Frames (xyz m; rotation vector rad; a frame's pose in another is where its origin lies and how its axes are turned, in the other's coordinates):
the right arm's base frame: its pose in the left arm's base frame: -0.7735 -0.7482 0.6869 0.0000 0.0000 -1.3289
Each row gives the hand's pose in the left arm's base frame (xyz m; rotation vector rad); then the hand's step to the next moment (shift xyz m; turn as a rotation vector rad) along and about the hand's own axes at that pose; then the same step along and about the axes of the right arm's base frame.
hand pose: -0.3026 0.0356 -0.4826 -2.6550 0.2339 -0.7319
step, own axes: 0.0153 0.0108 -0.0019 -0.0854 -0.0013 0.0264
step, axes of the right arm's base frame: 0.0167 0.0076 0.0042 -0.0443 -0.0496 -0.0597
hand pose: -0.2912 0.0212 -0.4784 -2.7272 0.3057 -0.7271
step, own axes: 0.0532 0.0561 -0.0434 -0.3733 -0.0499 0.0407
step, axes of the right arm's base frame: 0.0787 -0.0031 0.0407 -0.2247 -0.2431 -0.1842
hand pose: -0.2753 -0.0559 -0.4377 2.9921 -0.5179 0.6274
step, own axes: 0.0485 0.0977 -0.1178 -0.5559 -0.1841 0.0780
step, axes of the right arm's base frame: 0.0835 -0.0573 0.1246 -0.4231 -0.2959 -0.2872
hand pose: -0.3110 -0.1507 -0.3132 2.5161 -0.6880 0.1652
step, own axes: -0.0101 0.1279 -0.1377 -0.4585 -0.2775 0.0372
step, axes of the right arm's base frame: 0.0010 -0.0729 0.1735 -0.4369 -0.1566 -0.2706
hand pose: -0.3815 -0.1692 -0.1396 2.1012 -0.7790 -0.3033
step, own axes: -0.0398 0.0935 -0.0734 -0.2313 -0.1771 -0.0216
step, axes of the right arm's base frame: -0.0383 -0.0274 0.1162 -0.2532 -0.0353 -0.1414
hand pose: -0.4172 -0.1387 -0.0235 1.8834 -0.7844 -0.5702
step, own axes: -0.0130 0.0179 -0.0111 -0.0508 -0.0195 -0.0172
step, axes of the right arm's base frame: -0.0118 -0.0034 0.0215 -0.0563 -0.0043 -0.0083
